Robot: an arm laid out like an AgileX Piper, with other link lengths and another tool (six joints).
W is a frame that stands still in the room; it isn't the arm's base.
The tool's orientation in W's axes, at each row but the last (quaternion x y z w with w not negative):
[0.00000 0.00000 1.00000 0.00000]
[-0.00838 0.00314 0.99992 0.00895]
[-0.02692 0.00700 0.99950 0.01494]
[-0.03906 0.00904 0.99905 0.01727]
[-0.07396 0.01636 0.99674 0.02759]
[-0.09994 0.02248 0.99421 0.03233]
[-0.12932 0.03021 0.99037 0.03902]
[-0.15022 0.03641 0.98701 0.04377]
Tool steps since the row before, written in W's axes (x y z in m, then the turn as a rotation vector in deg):
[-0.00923 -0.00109 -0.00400 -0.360 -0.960 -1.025]
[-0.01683 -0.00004 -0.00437 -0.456 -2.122 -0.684]
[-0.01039 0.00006 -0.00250 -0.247 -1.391 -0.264]
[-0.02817 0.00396 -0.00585 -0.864 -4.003 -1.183]
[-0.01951 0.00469 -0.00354 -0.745 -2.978 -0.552]
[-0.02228 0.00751 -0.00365 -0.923 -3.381 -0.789]
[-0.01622 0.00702 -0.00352 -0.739 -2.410 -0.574]
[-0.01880 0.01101 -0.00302 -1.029 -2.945 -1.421]
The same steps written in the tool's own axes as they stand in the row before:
[0.00923 0.00109 -0.00400 0.360 0.960 -1.025]
[0.01690 0.00032 -0.00409 0.429 2.126 -0.690]
[0.01051 0.00022 -0.00194 0.220 1.394 -0.271]
[0.02866 -0.00306 -0.00356 0.818 4.011 -1.190]
[0.02004 -0.00366 -0.00047 0.661 2.999 -0.546]
[0.02297 -0.00609 0.00121 0.858 3.404 -0.763]
[0.01703 -0.00578 0.00121 0.693 2.433 -0.535]
[0.01962 -0.00929 0.00358 1.182 2.943 -1.302]

